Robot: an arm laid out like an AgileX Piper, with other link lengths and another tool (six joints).
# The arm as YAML. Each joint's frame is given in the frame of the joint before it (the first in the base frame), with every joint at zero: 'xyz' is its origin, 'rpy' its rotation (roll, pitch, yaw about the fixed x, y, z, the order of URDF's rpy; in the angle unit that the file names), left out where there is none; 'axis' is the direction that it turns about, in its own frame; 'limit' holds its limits. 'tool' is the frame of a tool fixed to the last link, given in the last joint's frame.
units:
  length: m
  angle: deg
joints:
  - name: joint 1
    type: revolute
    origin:
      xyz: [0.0, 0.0, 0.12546]
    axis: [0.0, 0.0, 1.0]
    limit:
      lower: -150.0
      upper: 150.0
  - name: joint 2
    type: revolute
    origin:
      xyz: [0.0, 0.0, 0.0]
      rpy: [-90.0, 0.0, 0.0]
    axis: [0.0, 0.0, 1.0]
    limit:
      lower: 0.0
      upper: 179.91
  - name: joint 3
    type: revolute
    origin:
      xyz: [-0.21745, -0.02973, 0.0]
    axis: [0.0, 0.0, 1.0]
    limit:
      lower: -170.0
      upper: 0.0
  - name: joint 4
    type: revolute
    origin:
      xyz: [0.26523, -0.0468, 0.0]
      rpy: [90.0, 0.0, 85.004]
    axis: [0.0, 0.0, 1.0]
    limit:
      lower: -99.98
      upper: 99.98
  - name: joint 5
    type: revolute
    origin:
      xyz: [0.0, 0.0, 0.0]
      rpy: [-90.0, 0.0, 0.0]
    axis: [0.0, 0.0, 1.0]
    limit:
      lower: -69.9
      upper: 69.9
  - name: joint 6
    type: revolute
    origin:
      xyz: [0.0, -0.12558, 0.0]
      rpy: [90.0, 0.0, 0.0]
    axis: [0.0, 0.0, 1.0]
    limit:
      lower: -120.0
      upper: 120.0
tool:
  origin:
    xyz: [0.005, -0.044, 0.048]
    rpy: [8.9, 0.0, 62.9]
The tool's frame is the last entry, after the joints.
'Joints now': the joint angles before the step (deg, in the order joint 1, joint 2, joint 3, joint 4, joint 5, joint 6). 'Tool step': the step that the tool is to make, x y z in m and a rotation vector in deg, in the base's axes. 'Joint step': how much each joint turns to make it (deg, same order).
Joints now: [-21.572, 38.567, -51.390, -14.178, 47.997, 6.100]
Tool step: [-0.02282, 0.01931, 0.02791, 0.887, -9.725, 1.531]
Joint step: [-0.002, -8.905, 0.233, 4.429, 0.000, 0.329]
